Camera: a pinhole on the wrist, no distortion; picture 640 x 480 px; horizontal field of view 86.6 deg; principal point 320.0 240.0 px. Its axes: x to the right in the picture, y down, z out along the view. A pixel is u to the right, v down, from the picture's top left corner.
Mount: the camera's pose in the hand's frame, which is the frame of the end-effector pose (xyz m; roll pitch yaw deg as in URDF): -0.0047 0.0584 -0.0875 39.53 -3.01 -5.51
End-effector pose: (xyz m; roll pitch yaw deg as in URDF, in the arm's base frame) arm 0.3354 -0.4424 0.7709 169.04 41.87 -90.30
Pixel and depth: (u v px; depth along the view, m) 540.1 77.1 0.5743
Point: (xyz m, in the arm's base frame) 0.8386 -0.4648 0.3497
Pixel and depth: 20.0 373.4 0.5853
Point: 0.3294 0.3077 0.7861
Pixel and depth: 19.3 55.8 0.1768
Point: 0.4498 -0.3066 0.8916
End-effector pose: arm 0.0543 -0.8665 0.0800 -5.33 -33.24 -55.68
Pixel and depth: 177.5 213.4 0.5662
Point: -0.4218 -0.6650 0.1960
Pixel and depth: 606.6 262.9 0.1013
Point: 0.0805 -0.9197 0.1186
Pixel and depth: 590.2 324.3 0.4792
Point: -0.0371 -1.0028 0.5900
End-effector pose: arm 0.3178 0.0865 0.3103 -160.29 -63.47 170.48
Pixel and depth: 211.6 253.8 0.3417
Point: 0.2434 -0.0916 0.1238
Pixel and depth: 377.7 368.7 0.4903
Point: -0.0475 -0.1032 0.1863
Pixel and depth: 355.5 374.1 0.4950
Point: -0.0419 -0.0997 0.1536
